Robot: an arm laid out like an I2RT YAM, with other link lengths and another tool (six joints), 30 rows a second.
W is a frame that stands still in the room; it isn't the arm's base.
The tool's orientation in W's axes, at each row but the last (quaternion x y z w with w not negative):
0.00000 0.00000 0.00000 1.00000
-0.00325 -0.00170 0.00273 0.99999
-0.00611 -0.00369 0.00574 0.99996
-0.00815 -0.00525 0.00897 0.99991
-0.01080 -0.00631 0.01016 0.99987
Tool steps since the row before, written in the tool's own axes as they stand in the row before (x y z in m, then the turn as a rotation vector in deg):
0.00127 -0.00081 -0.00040 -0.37 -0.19 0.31
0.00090 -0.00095 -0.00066 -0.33 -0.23 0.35
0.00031 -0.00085 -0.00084 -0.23 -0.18 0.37
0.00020 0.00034 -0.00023 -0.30 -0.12 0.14
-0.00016 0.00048 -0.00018 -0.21 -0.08 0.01
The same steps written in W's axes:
0.00127 -0.00081 -0.00040 -0.37 -0.19 0.31
0.00091 -0.00095 -0.00065 -0.33 -0.23 0.35
0.00033 -0.00086 -0.00083 -0.23 -0.18 0.37
0.00020 0.00034 -0.00023 -0.30 -0.12 0.14
-0.00017 0.00047 -0.00019 -0.21 -0.08 0.01

